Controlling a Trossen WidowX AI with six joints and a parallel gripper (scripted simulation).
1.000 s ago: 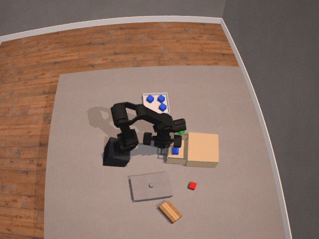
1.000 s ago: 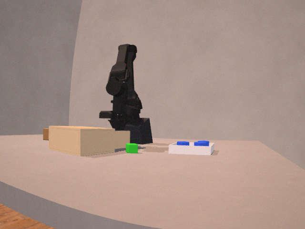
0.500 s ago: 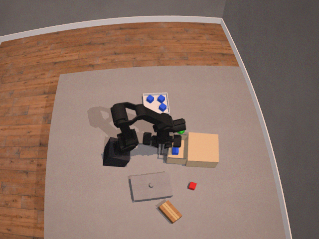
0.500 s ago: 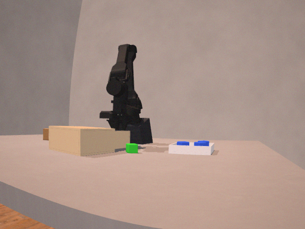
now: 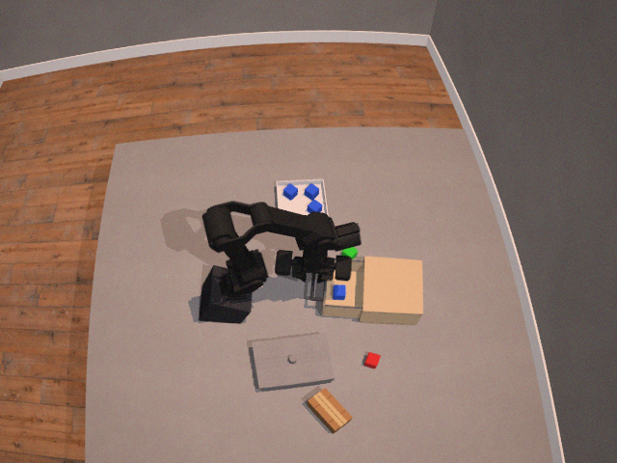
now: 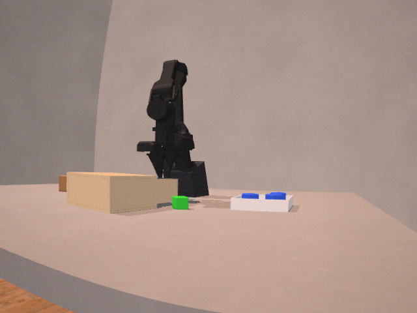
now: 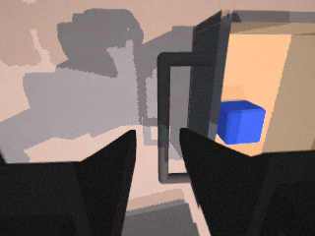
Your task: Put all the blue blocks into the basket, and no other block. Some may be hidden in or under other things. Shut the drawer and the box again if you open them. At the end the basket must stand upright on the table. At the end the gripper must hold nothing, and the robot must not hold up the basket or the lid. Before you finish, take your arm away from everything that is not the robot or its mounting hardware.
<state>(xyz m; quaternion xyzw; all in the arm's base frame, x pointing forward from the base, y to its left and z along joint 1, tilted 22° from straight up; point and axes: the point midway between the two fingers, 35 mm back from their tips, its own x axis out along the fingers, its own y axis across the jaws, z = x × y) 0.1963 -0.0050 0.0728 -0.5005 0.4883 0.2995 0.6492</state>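
Right now the white basket is 29 cm to the left of my hand, 9 cm below it and 6 cm ahead of it. The rest, counted from my hand: green block: 14 cm ahead, 9 cm below, 8 cm to the left; tan drawer cabinet: 16 cm ahead, 6 cm to the right, 6 cm below; knobbed lid: 20 cm to the right, 11 cm behind, 5 cm below.
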